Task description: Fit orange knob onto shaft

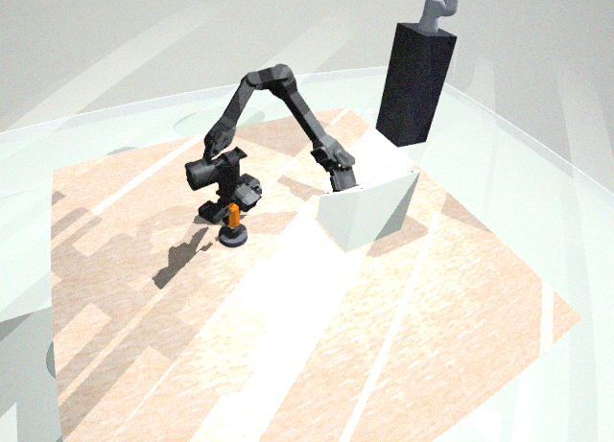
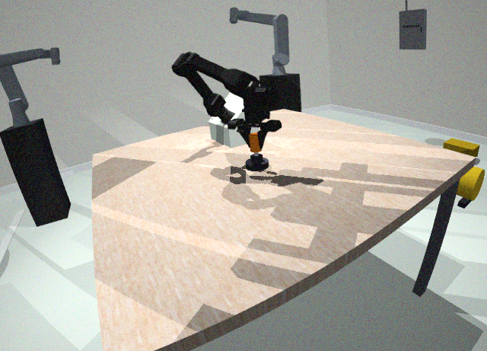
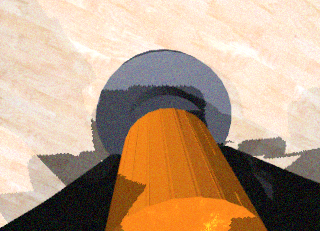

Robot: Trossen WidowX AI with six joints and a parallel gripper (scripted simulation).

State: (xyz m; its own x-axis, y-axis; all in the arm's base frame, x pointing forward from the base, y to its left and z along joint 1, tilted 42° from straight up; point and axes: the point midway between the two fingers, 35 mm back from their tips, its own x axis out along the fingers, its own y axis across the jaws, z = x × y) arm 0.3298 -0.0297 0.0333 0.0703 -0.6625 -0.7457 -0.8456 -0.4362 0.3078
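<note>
Now: the orange knob 40 mm above my gripper tip. The rest, counted from my gripper tip: round pedestal: 40 mm below.
</note>
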